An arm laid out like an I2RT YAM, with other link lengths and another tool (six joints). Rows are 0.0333 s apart.
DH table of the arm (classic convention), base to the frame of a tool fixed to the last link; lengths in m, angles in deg. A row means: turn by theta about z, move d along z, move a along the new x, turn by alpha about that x. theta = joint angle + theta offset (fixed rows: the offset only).
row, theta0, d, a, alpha
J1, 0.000, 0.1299, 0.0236, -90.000
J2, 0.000, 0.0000, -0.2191, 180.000
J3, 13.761, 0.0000, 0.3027, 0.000
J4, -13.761, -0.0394, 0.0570, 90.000
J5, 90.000, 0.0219, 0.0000, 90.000
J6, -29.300, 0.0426, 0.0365, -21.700
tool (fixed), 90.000, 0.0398, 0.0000, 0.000
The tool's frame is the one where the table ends.
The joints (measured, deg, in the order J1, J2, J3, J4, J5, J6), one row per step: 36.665, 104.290, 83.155, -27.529, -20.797, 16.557; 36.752, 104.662, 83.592, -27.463, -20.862, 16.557; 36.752, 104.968, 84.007, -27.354, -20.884, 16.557; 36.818, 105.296, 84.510, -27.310, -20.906, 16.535; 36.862, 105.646, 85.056, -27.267, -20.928, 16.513; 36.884, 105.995, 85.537, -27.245, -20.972, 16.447; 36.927, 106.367, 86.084, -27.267, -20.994, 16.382; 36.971, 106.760, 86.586, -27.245, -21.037, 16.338; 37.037, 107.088, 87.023, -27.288, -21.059, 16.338; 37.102, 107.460, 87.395, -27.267, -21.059, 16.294; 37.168, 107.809, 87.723, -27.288, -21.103, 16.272; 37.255, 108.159, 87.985, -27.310, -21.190, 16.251
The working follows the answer.
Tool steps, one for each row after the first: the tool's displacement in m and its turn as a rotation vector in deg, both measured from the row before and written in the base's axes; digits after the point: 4 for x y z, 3 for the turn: 0.0009, 0.0016, 0.0001, 0.117, -0.076, 0.130; 0.0013, 0.0010, 0.0006, 0.144, -0.165, 0.015; 0.0011, 0.0015, 0.0009, 0.138, -0.180, 0.096; 0.0013, 0.0015, 0.0010, 0.150, -0.196, 0.074; 0.0012, 0.0012, 0.0006, 0.100, -0.147, 0.097; 0.0012, 0.0014, 0.0008, 0.086, -0.156, 0.103; 0.0012, 0.0014, 0.0003, 0.091, -0.115, 0.103; 0.0008, 0.0013, 0.0003, 0.053, -0.043, 0.081; 0.0008, 0.0013, -0.0004, 0.000, -0.046, 0.095; 0.0005, 0.0012, -0.0006, -0.006, 0.038, 0.111; 0.0002, 0.0012, -0.0010, -0.021, 0.112, 0.160
Tool pose at each row, in the base's axes (x y z in m, rotation vector in deg; rounded; the steps above come from the unrounded poses): 0.3443, 0.2954, 0.1757, -79.024, 140.546, 24.674; 0.3452, 0.2970, 0.1759, -79.136, 140.345, 24.780; 0.3465, 0.2981, 0.1764, -79.079, 140.127, 24.820; 0.3476, 0.2996, 0.1773, -79.126, 139.852, 24.861; 0.3489, 0.3011, 0.1783, -79.139, 139.571, 24.897; 0.3502, 0.3023, 0.1789, -79.206, 139.342, 24.918; 0.3514, 0.3037, 0.1796, -79.285, 139.111, 24.919; 0.3526, 0.3051, 0.1800, -79.366, 138.909, 24.958; 0.3534, 0.3064, 0.1803, -79.443, 138.798, 25.004; 0.3542, 0.3076, 0.1799, -79.558, 138.705, 24.991; 0.3547, 0.3088, 0.1793, -79.706, 138.673, 25.042; 0.3549, 0.3101, 0.1783, -79.930, 138.679, 25.146

